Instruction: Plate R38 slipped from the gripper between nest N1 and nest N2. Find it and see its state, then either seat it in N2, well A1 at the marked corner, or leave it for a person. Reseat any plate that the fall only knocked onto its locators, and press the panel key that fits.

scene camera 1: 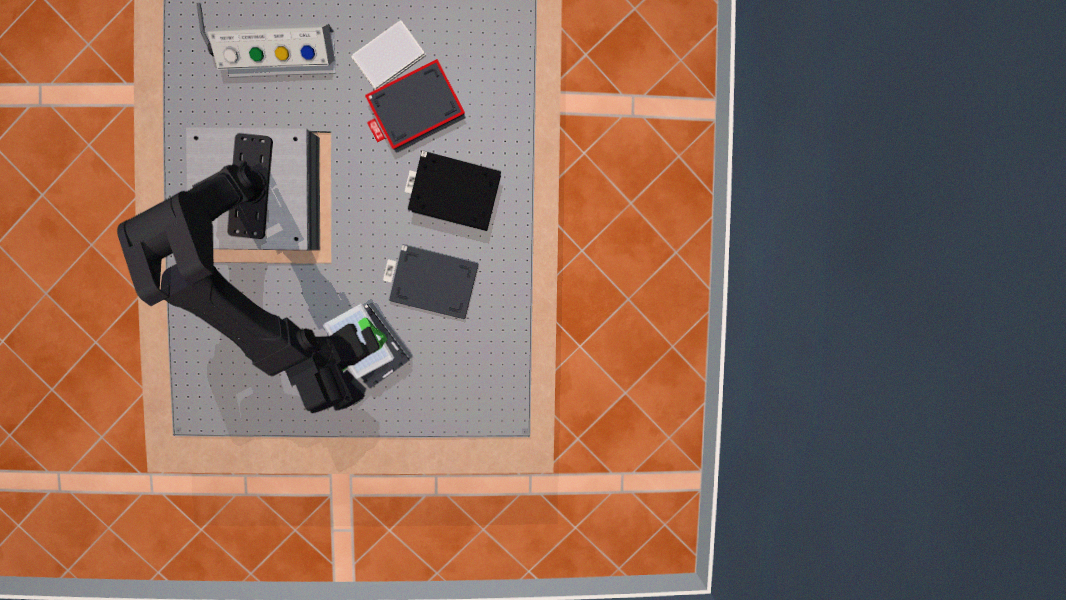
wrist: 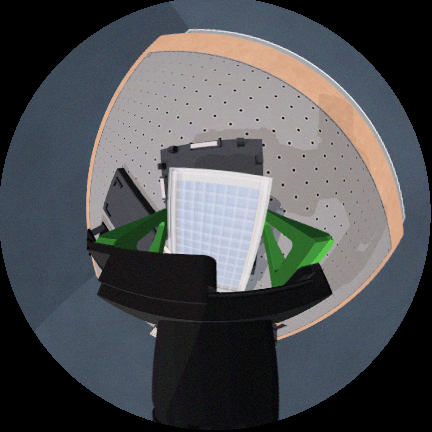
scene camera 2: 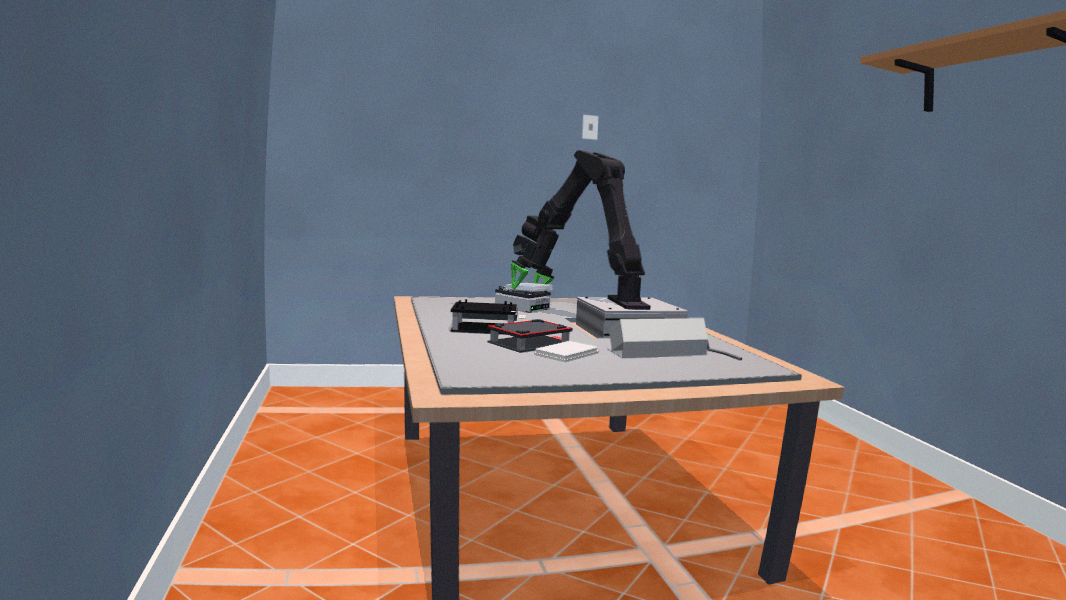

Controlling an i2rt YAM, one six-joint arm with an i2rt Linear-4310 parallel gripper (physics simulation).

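Places are measured from the arm's base along level axes (x ahead, y left, z up), in metres.
Where they show: gripper, fingertip midpoint: (scene camera 1: 367, 349) (wrist: 213, 212) (scene camera 2: 523, 291); arm's base at its link origin: (scene camera 1: 251, 186) (scene camera 2: 628, 303).
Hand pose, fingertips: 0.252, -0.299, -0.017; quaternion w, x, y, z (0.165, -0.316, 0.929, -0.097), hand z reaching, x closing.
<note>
Each offset is from my fingertips to the top centre of the thing, as dx, dy, dz.
A clear-walled plate with a pale blue well grid {-0.015, +0.016, +0.030} (scene camera 1: 378, 362) (scene camera 2: 535, 287) (wrist: 220, 210) lies off-centre on a grey device with a dark top (scene camera 1: 395, 365) (scene camera 2: 522, 301) (wrist: 185, 156); a dark strip with locators shows beyond its far end. My gripper (scene camera 1: 363, 350) (scene camera 2: 531, 284) (wrist: 213, 212) is open, its green fingers on either side of this plate. A white plate {-0.026, +0.604, -0.038} (scene camera 1: 387, 53) (scene camera 2: 566, 350) lies flat on the mat beside the red-rimmed nest. No R38 label is readable. The dark grey nest N2 {+0.116, +0.148, -0.028} (scene camera 1: 434, 281) (wrist: 125, 205) has a bare top with corner locators.
A black-topped nest {+0.143, +0.337, +0.017} (scene camera 1: 455, 190) (scene camera 2: 483, 307) stands between N2 and the red-rimmed nest {+0.045, +0.502, -0.006} (scene camera 1: 415, 104) (scene camera 2: 531, 327). The key panel {-0.246, +0.583, +0.032} (scene camera 1: 268, 48) (scene camera 2: 660, 336) has white, green, yellow and blue keys. The arm's base block (scene camera 1: 290, 152) (scene camera 2: 596, 316) stands left of the nests in the overhead view.
</note>
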